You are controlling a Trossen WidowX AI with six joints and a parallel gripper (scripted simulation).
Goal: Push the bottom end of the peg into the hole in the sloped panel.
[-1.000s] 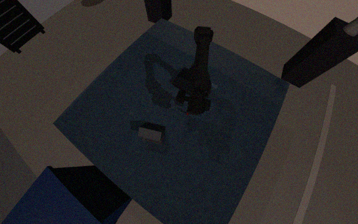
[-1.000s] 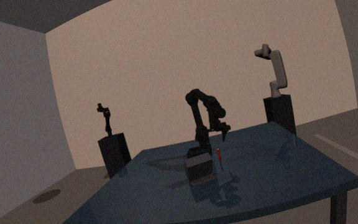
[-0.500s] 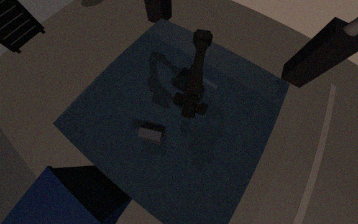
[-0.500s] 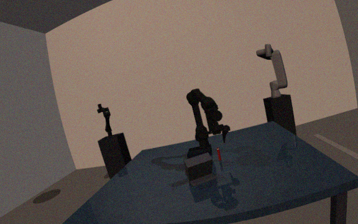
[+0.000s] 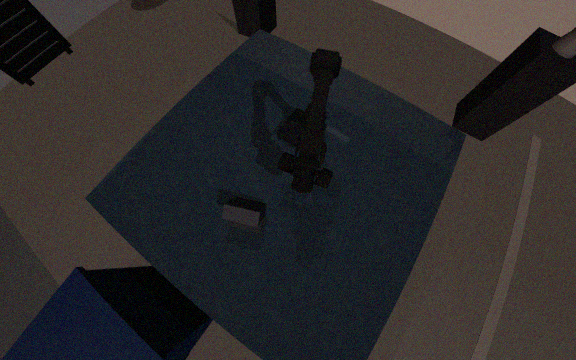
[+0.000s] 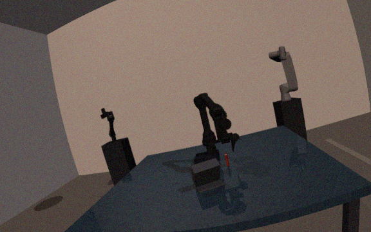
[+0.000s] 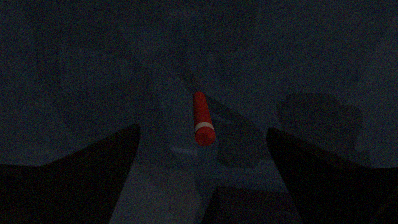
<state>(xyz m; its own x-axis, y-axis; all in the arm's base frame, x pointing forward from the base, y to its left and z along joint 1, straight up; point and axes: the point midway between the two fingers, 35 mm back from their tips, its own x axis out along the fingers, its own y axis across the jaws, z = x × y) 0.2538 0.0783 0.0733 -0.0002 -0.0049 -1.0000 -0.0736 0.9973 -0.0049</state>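
My gripper tip is now 20 mm above the peg. The rest, counted from my gripper tip: sloped panel: 210 mm ahead, 130 mm to the right, 10 mm below.
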